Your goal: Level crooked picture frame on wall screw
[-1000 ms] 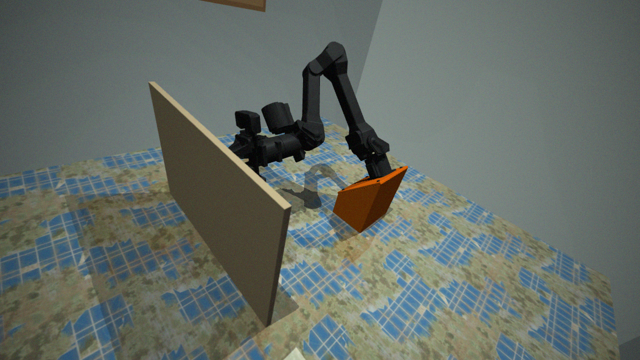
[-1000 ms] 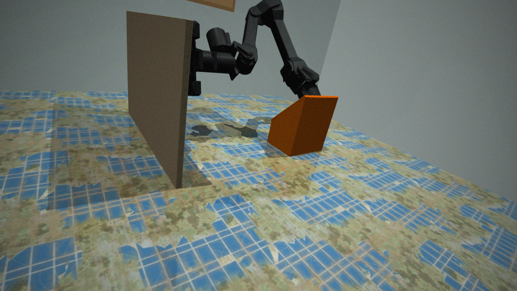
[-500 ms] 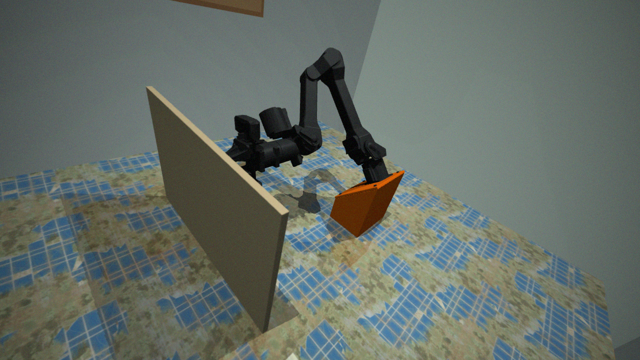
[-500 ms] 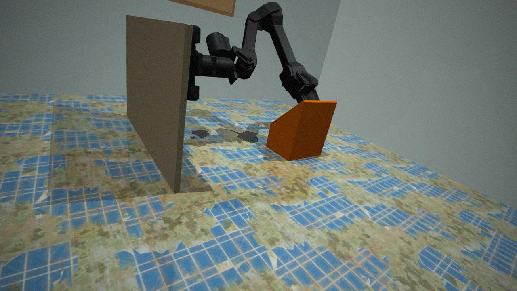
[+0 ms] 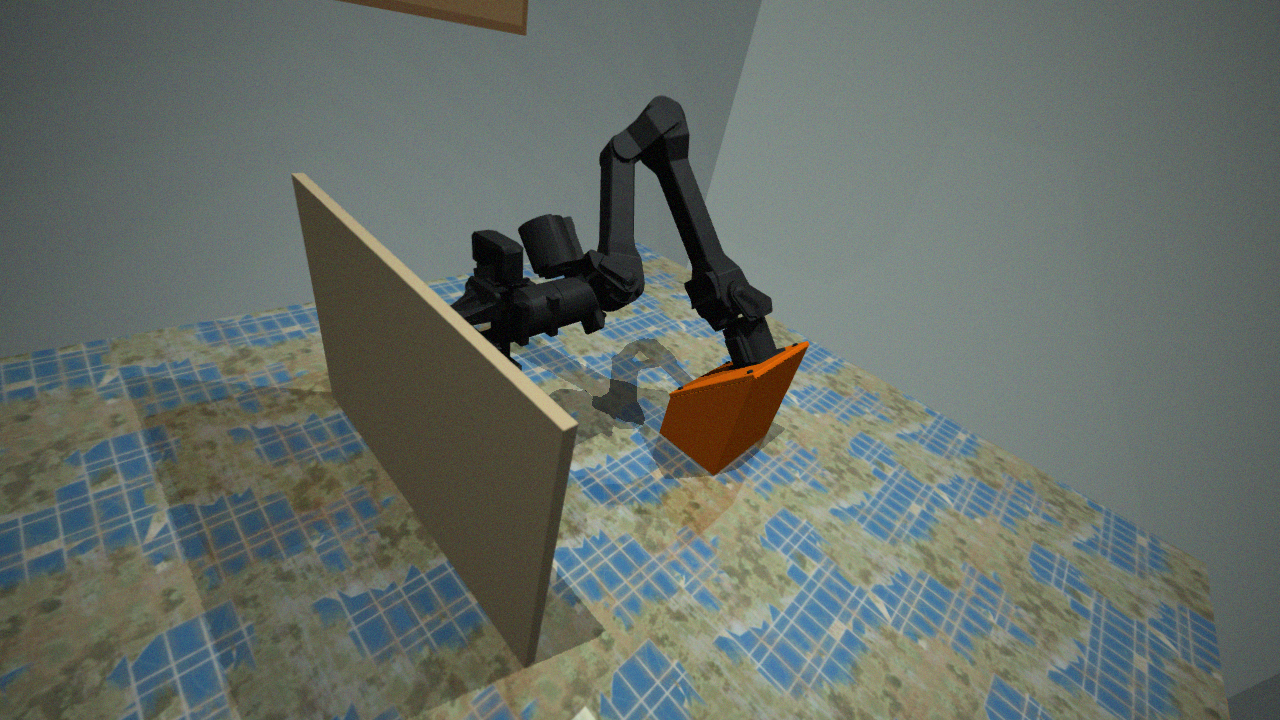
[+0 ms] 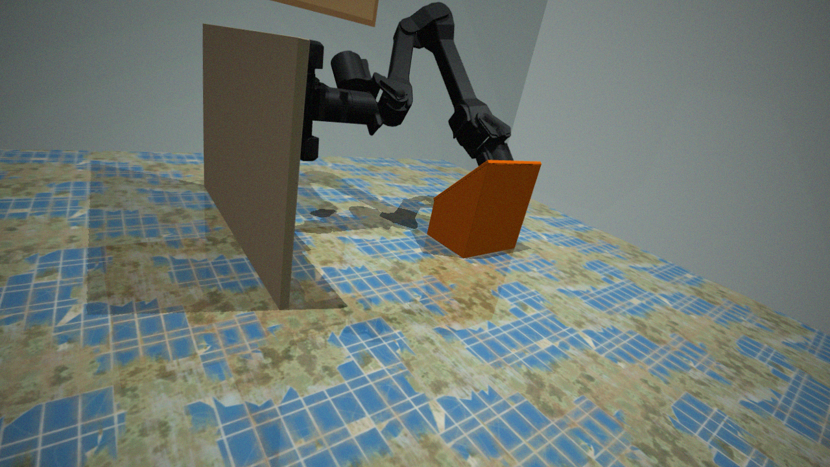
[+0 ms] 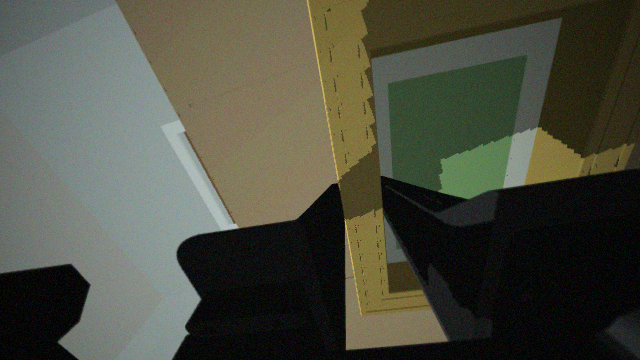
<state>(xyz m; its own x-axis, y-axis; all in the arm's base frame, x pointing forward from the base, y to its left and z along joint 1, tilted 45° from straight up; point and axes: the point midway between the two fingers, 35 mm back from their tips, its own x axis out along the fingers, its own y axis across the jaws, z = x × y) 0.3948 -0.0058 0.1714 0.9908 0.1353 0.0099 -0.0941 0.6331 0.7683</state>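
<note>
The picture frame lies 5 cm below my gripper tip and 1 cm to the left of it. Round my gripper tip: wall panel (6 cm below, 2 cm ahead, 1 cm to the left).
</note>
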